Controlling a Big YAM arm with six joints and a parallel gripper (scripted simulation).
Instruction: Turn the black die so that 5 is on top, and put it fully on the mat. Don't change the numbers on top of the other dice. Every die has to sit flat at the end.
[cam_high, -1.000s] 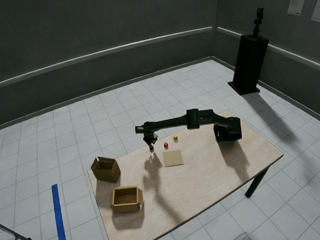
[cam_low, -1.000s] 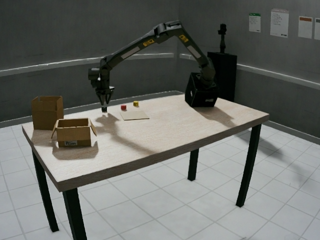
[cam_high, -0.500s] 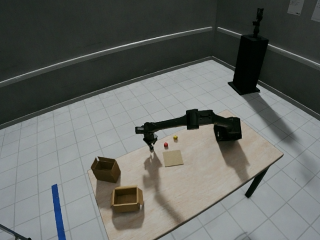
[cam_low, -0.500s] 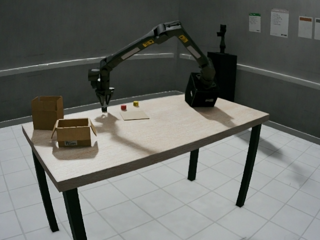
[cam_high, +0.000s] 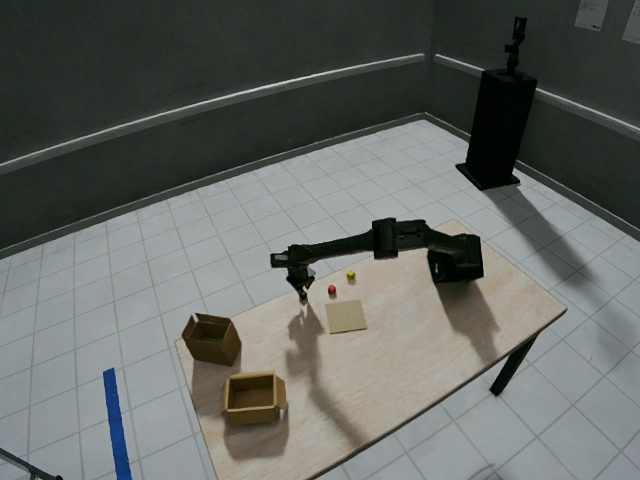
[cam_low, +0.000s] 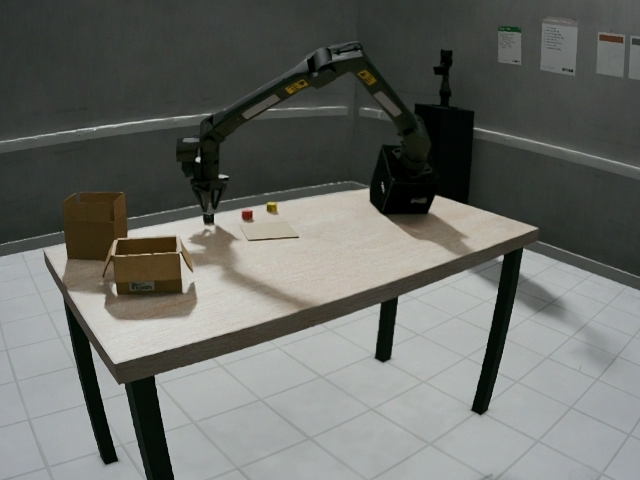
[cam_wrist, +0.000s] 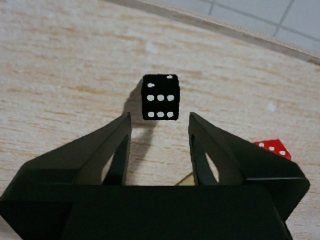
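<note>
Now: the black die 30 mm below my hand. Round my hand: yellow die (210 mm behind, 50 mm to the right, 30 mm below); then red die (120 mm behind, 30 mm below); then tan mat (130 mm behind, 140 mm to the left, 40 mm below).
</note>
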